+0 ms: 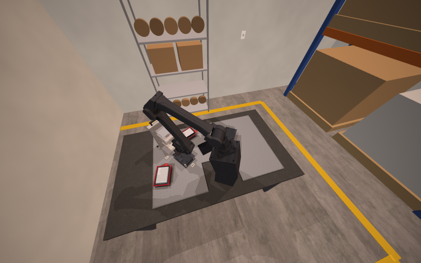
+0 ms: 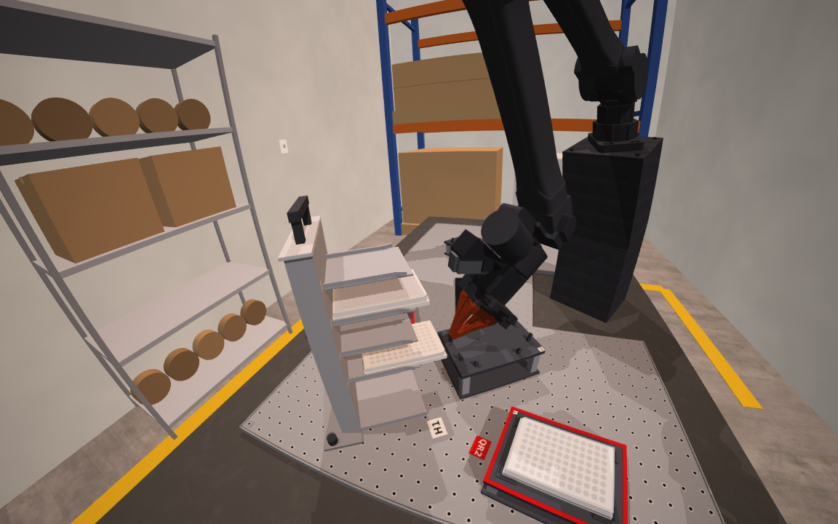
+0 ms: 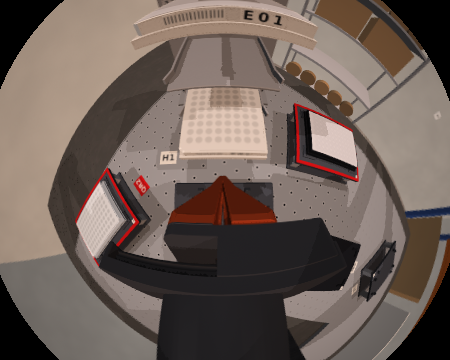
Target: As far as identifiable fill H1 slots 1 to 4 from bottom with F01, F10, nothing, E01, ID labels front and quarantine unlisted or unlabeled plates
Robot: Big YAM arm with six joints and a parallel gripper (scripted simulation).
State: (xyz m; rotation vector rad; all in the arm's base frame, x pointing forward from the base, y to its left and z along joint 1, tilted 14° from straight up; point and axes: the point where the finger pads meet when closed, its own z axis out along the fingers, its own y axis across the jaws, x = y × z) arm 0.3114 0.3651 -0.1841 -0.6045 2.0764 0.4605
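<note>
The dark regrip nest is 6 cm behind my hand, 4 cm to the right of it and 4 cm below it. Also, from my hand: quarantine nest QR1: 19 cm ahead, 11 cm to the right, 6 cm below; H1 deck label: 12 cm to the left, 10 cm below; plate hotel H1: 16 cm ahead, 11 cm to the left, 5 cm above.
</note>
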